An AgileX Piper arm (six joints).
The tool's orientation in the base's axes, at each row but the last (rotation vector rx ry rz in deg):
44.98, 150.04, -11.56
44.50, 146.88, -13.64
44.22, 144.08, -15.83
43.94, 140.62, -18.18
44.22, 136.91, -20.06
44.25, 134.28, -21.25
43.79, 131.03, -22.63
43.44, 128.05, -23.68
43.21, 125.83, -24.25
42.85, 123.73, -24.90
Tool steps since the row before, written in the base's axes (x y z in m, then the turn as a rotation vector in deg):
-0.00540, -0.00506, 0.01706, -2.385, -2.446, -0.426
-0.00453, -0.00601, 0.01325, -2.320, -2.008, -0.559
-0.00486, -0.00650, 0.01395, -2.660, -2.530, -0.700
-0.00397, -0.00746, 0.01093, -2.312, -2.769, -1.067
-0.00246, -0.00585, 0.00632, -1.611, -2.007, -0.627
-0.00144, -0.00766, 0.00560, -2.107, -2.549, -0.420
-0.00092, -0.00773, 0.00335, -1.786, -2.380, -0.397
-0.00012, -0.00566, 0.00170, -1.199, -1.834, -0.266
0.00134, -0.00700, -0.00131, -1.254, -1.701, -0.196
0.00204, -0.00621, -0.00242, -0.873, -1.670, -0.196
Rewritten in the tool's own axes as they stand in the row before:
-0.00543, -0.00760, -0.01608, 0.781, -3.347, 0.200
-0.00572, -0.00796, -0.01167, 1.007, -2.944, 0.216
-0.00669, -0.00877, -0.01178, 1.077, -3.559, 0.372
-0.00681, -0.00901, -0.00795, 0.935, -3.528, 0.913
-0.00487, -0.00654, -0.00371, 0.546, -2.527, 0.576
-0.00605, -0.00728, -0.00159, 0.487, -3.272, 0.416
-0.00496, -0.00683, 0.00074, 0.351, -2.942, 0.485
-0.00341, -0.00457, 0.00157, 0.142, -2.158, 0.442
-0.00241, -0.00446, 0.00518, 0.169, -2.095, 0.298
-0.00144, -0.00332, 0.00596, -0.014, -1.827, 0.500

